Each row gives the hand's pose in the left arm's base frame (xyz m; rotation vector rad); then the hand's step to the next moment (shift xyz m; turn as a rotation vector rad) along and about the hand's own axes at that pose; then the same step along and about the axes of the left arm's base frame.
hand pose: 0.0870 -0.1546 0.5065 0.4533 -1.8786 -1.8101
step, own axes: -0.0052 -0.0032 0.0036 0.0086 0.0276 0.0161
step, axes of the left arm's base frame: 0.0020 0.0057 -0.0038 -0.0134 0.0105 0.0284
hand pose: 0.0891 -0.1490 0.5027 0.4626 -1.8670 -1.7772
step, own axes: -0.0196 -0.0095 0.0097 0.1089 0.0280 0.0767
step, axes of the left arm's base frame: 0.0092 0.0184 -0.0121 -0.1296 0.0023 0.0416
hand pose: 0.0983 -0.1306 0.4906 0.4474 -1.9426 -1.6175
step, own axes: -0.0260 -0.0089 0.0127 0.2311 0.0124 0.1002
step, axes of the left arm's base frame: 0.0117 0.0232 -0.0155 -0.2413 -0.0541 0.0495
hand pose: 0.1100 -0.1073 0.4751 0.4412 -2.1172 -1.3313
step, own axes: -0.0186 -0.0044 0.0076 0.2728 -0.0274 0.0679
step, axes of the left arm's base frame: 0.0093 0.0138 -0.0121 -0.2541 -0.1178 0.0370
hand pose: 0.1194 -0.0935 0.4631 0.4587 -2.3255 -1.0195
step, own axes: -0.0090 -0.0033 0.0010 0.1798 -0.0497 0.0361
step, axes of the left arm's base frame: 0.0068 0.0030 -0.0062 -0.1595 -0.1032 0.0054
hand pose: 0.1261 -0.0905 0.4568 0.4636 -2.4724 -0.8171
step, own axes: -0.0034 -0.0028 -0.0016 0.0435 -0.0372 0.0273
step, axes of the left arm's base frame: 0.0041 -0.0013 -0.0018 -0.0447 -0.0356 -0.0274
